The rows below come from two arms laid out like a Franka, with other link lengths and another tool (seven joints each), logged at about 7 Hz.
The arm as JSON. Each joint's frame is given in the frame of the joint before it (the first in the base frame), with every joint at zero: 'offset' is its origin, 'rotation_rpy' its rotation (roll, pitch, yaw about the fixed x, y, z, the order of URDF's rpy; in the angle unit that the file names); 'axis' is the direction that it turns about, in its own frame. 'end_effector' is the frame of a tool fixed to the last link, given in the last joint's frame.
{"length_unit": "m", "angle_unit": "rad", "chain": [
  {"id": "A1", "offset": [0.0, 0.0, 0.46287], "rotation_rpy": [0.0, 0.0, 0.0], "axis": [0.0, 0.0, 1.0]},
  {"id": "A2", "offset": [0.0, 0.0, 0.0], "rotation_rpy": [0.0, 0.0, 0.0], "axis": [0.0, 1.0, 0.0]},
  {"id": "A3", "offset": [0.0, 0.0, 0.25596], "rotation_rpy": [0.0, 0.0, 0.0], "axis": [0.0, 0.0, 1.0]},
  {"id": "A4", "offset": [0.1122, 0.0, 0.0], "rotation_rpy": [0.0, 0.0, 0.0], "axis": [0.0, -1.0, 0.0]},
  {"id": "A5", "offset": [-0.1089, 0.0, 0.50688], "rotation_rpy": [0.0, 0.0, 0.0], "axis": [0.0, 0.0, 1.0]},
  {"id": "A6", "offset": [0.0, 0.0, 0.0], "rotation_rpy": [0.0, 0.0, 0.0], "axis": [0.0, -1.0, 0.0]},
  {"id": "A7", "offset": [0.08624, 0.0, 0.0], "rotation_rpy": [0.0, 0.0, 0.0], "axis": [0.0, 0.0, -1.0]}
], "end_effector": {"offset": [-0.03, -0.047, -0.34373], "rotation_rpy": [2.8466, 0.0, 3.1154]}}
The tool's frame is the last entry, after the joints.
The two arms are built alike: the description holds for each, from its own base.
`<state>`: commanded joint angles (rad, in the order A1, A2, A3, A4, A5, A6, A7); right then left.
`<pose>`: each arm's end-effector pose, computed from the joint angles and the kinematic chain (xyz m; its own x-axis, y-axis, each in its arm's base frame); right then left.
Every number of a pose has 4 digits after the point.
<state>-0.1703 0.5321 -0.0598 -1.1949 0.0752 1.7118 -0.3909 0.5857 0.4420 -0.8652 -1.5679 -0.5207 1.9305 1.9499</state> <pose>0.7874 -0.2131 0.3088 -0.9914 -0.1311 -0.0021 -0.1243 0.9341 0.3347 0.7242 -0.3287 0.3535 0.4030 0.6034 -0.6882 0.8928 -0.0938 0.4406</pose>
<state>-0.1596 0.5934 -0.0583 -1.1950 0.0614 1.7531 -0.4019 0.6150 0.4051 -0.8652 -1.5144 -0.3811 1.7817 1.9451</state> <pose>0.7928 -0.2097 0.2622 -0.9877 -0.1548 0.0220 -0.1392 0.9347 0.3269 0.7092 -0.2645 0.3695 0.4622 0.6605 -0.5917 0.8754 -0.2331 0.4236</pose>
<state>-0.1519 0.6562 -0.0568 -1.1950 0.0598 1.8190 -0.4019 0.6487 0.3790 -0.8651 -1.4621 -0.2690 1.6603 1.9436</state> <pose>0.8029 -0.2058 0.2150 -0.9865 -0.1622 0.0207 -0.1470 0.9353 0.3218 0.7003 -0.1986 0.3884 0.4876 0.7109 -0.5068 0.8656 -0.3178 0.3870</pose>
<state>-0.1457 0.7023 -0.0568 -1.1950 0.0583 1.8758 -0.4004 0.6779 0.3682 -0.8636 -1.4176 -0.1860 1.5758 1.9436</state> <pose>0.8111 -0.2036 0.1807 -0.9860 -0.1660 0.0123 -0.1538 0.9368 0.3143 0.6952 -0.1432 0.4039 0.4900 0.7504 -0.4437 0.8655 -0.3578 0.3505</pose>
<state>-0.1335 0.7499 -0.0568 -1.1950 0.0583 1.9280 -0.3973 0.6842 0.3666 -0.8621 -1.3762 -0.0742 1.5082 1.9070</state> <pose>0.8169 -0.1953 0.1447 -0.9847 -0.1741 0.0091 -0.1627 0.9367 0.3101 0.6888 -0.0946 0.4144 0.4693 0.8071 -0.3583 0.8775 -0.3806 0.2919</pose>
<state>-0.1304 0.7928 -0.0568 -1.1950 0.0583 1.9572 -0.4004 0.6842 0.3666 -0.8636 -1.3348 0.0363 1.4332 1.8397</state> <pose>0.8133 -0.1929 0.1110 -0.9834 -0.1798 0.0227 -0.1638 0.9357 0.3124 0.6766 -0.0519 0.4292 0.4181 0.8679 -0.2682 0.9041 -0.3687 0.2161</pose>
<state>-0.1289 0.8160 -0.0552 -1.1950 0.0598 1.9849 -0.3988 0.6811 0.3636 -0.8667 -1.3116 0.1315 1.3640 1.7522</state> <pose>0.8149 -0.1907 0.0934 -0.9835 -0.1798 0.0182 -0.1653 0.9357 0.3117 0.6595 -0.0199 0.4417 0.3438 0.9220 -0.1779 0.9366 -0.3230 0.1361</pose>
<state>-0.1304 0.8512 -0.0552 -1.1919 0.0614 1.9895 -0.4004 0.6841 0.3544 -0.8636 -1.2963 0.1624 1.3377 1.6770</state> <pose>0.8044 -0.1902 0.0662 -0.9828 -0.1794 0.0440 -0.1562 0.9343 0.3204 0.6526 -0.0051 0.4542 0.2668 0.9551 -0.1291 0.9608 -0.2530 0.1134</pose>
